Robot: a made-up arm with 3 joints. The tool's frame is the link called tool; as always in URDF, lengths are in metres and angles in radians. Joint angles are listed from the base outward. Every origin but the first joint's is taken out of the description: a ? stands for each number. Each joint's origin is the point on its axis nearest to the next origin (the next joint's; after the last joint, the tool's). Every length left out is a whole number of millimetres.
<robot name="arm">
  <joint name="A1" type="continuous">
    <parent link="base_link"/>
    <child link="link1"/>
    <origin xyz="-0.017 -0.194 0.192" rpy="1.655 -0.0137 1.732"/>
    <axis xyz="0 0 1"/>
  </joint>
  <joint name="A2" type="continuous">
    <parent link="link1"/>
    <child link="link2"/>
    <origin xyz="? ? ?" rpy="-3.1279 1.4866 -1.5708"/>
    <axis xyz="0 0 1"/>
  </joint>
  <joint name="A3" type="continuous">
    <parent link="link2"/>
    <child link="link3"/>
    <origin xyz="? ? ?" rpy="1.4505 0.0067 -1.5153"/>
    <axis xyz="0 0 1"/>
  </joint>
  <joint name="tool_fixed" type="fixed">
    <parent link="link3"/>
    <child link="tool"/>
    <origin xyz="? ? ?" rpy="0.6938 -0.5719 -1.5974"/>
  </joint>
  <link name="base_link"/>
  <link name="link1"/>
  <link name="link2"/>
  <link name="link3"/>
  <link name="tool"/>
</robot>
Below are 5 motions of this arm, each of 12 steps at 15 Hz.
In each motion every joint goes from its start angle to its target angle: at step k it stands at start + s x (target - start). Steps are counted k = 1, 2, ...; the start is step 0. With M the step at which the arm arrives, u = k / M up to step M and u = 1 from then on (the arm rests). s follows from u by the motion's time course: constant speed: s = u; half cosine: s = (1 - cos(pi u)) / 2; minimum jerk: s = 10 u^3 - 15 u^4 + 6 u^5.
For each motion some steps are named. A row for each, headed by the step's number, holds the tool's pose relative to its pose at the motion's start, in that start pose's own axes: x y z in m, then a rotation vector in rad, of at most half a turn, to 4 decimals.
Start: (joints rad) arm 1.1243 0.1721 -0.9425
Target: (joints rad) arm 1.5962 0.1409 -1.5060
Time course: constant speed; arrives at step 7
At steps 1, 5, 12:
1: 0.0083 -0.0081 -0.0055 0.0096 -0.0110 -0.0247
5: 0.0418 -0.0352 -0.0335 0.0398 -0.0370 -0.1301
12: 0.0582 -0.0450 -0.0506 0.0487 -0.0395 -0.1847

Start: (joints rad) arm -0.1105 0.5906 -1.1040
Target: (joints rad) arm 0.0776 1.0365 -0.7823
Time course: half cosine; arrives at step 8
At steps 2, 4, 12:
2: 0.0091 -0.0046 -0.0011 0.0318 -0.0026 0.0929
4: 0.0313 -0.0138 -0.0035 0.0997 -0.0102 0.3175
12: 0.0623 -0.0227 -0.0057 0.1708 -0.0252 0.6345

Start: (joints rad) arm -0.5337 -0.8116 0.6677
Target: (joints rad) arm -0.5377 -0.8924 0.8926
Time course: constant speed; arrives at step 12
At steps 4, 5, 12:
4: -0.0012 0.0004 -0.0029 0.0553 0.0178 0.0484
5: -0.0014 0.0005 -0.0036 0.0689 0.0222 0.0607
12: -0.0032 0.0009 -0.0085 0.1625 0.0514 0.1497

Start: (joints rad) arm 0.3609 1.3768 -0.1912
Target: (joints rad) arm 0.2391 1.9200 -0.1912
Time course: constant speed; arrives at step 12
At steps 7, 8, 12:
7: 0.0293 -0.0044 0.0419 -0.2541 0.1336 0.1637
8: 0.0342 -0.0041 0.0477 -0.2892 0.1536 0.1881
12: 0.0552 -0.0002 0.0699 -0.4264 0.2360 0.2883

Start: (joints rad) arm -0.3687 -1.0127 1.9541
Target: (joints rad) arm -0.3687 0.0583 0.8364
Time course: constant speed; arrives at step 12
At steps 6, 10, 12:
6: 0.0073 0.0538 0.0493 -0.2287 0.1398 -0.6693
10: 0.0270 0.0767 0.0838 -0.5004 0.3213 -1.0261
12: 0.0401 0.0840 0.1005 -0.6680 0.4354 -1.1628

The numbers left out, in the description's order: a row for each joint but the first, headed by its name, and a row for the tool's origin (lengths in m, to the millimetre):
A2: 0.055 0.19 0
A3: 0.111 0.098 0
tool: 0.025 0.008 0

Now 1 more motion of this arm.
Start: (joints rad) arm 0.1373 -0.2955 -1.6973
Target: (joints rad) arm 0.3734 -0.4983 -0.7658
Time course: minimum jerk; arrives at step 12
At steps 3, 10, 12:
3: -0.0014 -0.0007 0.0004 0.0559 0.0852 0.0635
10: -0.0019 -0.0141 0.0118 0.5811 0.7842 0.5331
12: -0.0014 -0.0149 0.0124 0.6052 0.8123 0.5500

